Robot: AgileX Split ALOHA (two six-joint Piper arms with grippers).
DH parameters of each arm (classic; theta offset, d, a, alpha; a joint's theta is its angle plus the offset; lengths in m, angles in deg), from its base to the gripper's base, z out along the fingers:
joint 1: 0 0.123 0 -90
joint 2: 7.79 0 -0.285 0
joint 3: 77.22 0 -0.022 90
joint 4: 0 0.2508 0 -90
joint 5: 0 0 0.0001 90
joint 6: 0 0.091 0 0
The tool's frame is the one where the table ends.
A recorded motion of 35 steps. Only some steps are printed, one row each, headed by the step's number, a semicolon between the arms.
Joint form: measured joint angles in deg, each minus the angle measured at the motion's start. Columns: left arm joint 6, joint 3, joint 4, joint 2, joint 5, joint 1; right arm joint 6, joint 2, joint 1, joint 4, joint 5, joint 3.
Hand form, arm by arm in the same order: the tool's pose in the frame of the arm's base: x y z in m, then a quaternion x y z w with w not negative. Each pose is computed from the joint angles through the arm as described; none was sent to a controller.
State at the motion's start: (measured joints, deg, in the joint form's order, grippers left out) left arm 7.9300 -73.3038 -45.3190 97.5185 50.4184 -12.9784; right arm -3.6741 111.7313 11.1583 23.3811 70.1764 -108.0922
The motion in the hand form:
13: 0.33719 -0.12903 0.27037 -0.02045 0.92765 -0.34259 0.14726; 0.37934 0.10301 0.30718 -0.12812 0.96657 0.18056 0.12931
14: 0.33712 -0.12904 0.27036 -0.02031 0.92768 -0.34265 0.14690; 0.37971 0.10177 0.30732 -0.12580 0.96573 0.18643 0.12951
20: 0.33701 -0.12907 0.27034 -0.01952 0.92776 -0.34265 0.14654; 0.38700 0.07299 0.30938 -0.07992 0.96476 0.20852 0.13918
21: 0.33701 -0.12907 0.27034 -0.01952 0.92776 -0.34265 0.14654; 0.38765 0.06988 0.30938 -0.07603 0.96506 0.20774 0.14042
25: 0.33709 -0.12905 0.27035 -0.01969 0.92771 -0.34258 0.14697; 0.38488 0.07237 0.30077 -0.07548 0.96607 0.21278 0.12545
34: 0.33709 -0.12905 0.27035 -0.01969 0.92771 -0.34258 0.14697; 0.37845 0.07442 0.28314 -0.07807 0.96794 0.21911 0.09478
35: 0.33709 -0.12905 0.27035 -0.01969 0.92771 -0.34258 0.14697; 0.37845 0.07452 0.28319 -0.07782 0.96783 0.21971 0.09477
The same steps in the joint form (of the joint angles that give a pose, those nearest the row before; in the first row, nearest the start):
13: 0.04 0.00 0.00 0.00 0.13 0.00; -4.97 -5.59 -0.45 -2.43 0.62 10.65
14: 0.04 0.00 0.00 0.00 0.17 0.00; -5.23 -5.59 -0.80 -1.64 0.62 10.71
20: 0.11 0.00 0.00 0.00 0.24 0.00; -5.59 -5.59 -5.79 1.75 0.51 10.71
21: 0.11 0.00 0.00 0.00 0.24 0.00; -5.59 -5.59 -6.25 1.72 0.46 10.71
25: 0.11 0.00 0.00 0.00 0.19 0.00; -5.80 -5.59 -5.97 2.35 0.34 12.60
34: 0.11 0.00 0.00 0.00 0.19 0.00; -6.97 -5.59 -5.76 3.28 0.34 16.45
35: 0.11 0.00 0.00 0.00 0.19 0.00; -6.96 -5.59 -5.76 3.35 0.34 16.45

